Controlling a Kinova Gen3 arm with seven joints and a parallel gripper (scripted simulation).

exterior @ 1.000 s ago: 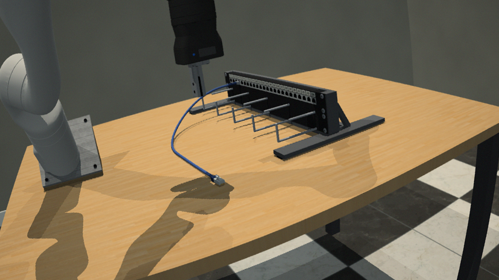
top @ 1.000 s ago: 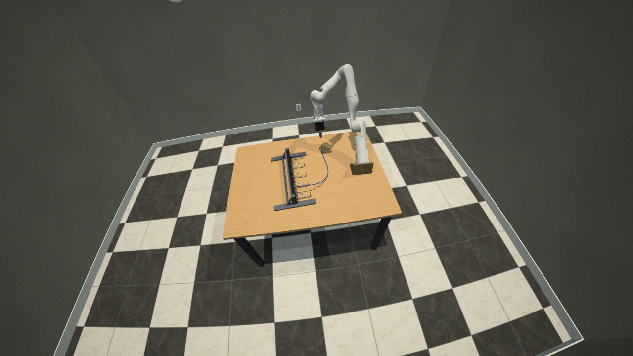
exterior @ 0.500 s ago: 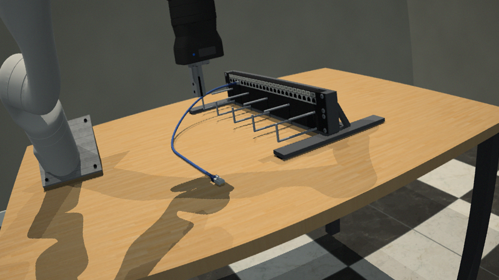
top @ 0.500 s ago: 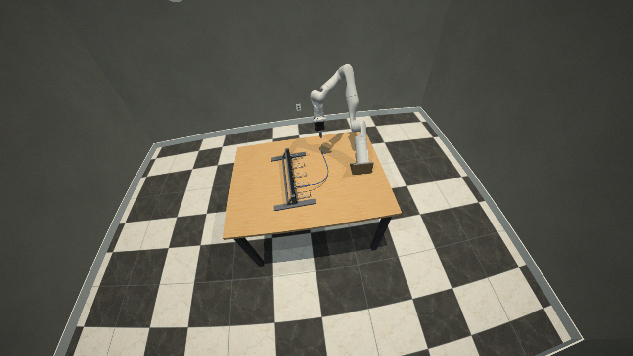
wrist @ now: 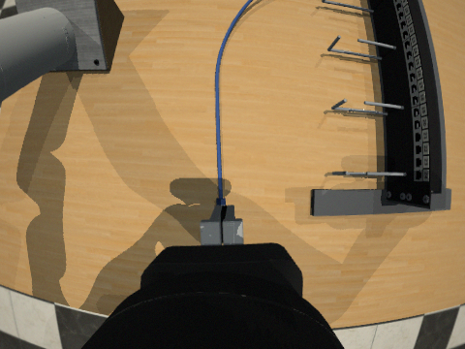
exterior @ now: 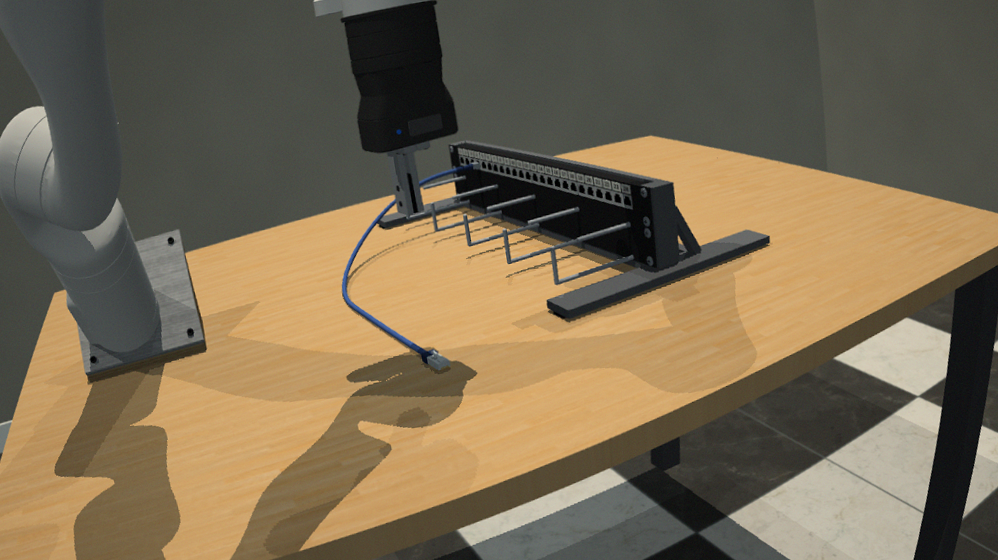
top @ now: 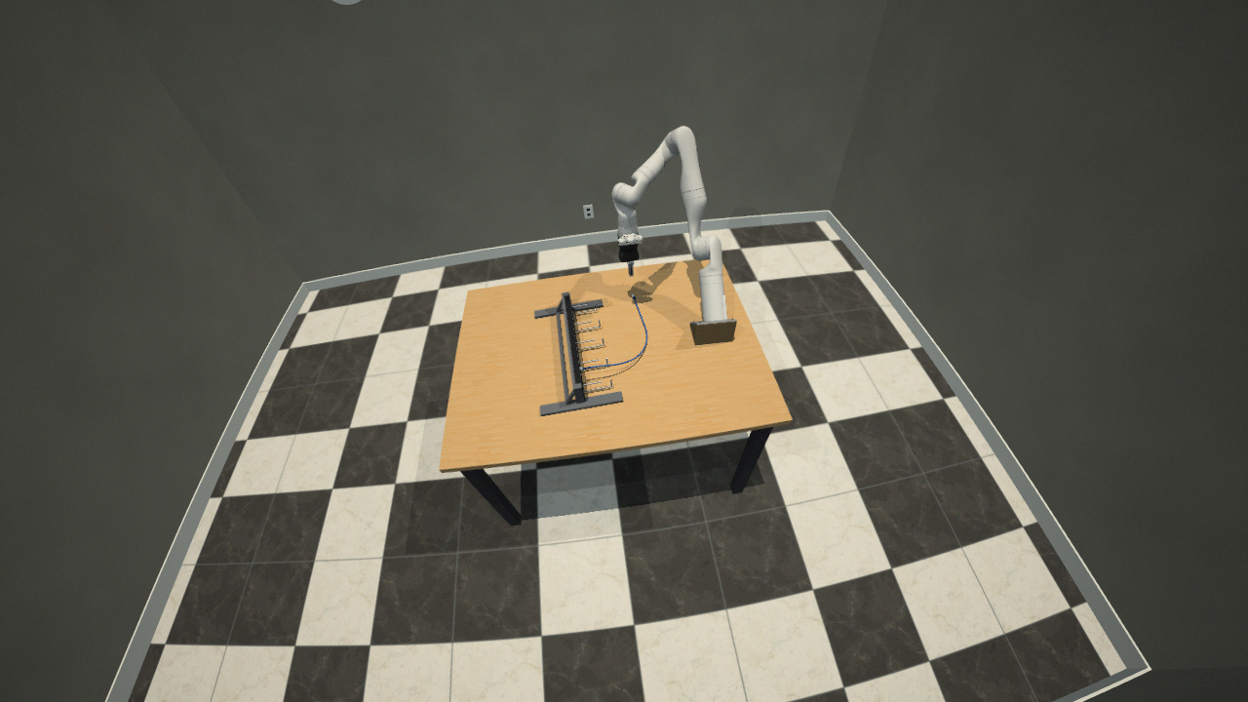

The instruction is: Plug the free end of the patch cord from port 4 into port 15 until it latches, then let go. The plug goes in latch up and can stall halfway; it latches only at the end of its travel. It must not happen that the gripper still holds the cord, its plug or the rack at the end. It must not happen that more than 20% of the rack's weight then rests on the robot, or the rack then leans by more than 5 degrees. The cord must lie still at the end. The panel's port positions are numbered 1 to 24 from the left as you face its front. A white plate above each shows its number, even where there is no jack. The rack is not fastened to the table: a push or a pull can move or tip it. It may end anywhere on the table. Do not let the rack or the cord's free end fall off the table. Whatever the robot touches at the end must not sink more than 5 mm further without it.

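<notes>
The plug lies 15 cm below my hand and 2 cm to the right of it.
</notes>
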